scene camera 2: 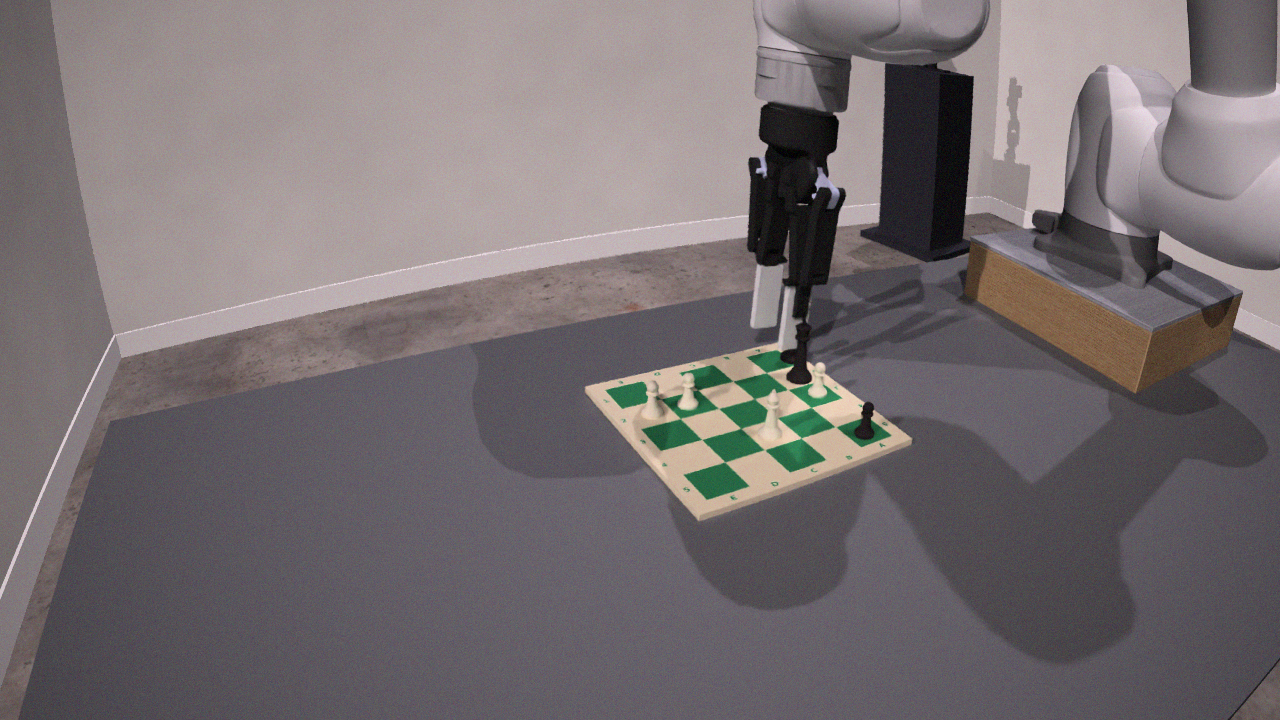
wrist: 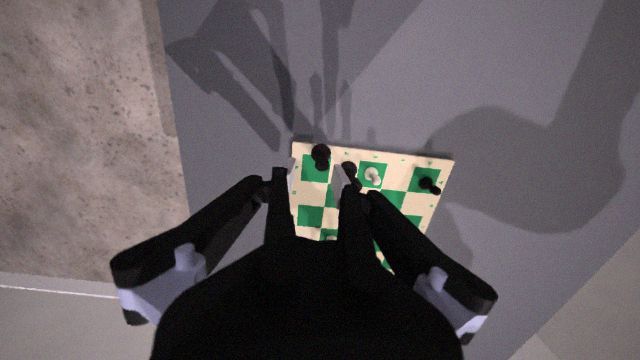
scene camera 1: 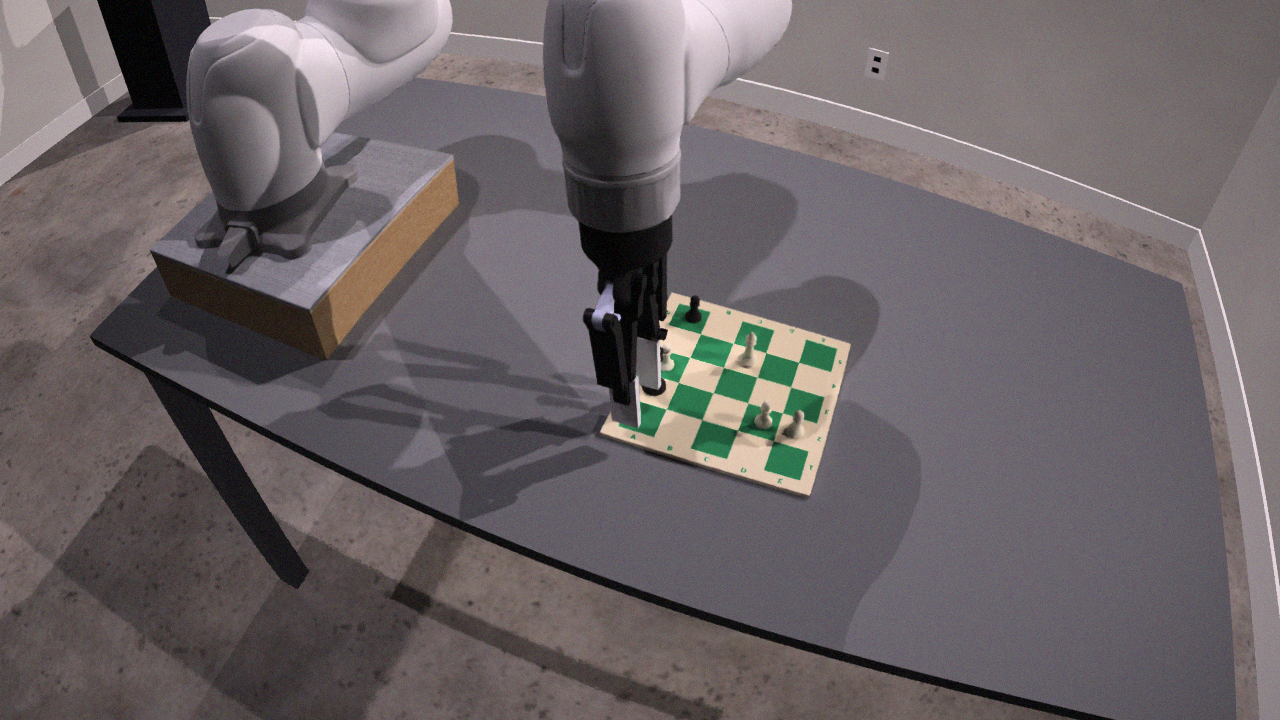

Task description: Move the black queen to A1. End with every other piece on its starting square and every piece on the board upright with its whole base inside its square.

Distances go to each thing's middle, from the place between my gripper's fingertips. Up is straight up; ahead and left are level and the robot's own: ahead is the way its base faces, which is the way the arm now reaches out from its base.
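Labels:
The white bishop (scene camera 2: 770,431) is 100 mm ahead of my hand and 100 mm to the left of it. As for the chessboard (scene camera 2: 711,458), I find it 30 mm below my hand, 60 mm to the left of it and 90 mm ahead of it.

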